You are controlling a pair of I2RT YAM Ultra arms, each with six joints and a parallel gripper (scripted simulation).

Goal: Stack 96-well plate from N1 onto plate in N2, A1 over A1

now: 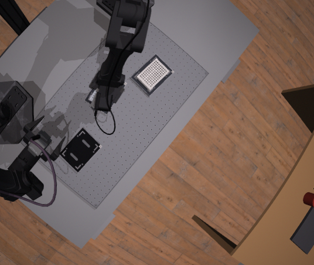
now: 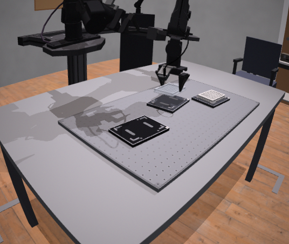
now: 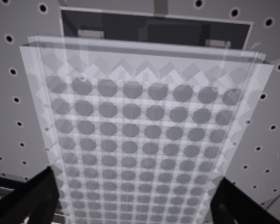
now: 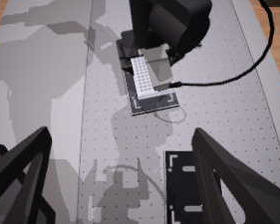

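Right now the A1 label is 80 mm to the left of my left hand, 60 mm below it and 30 mm ahead of it. Round my left hand: clear 96-well plate (10 mm below); black nest (260 mm to the right, 80 mm ahead, 70 mm below).
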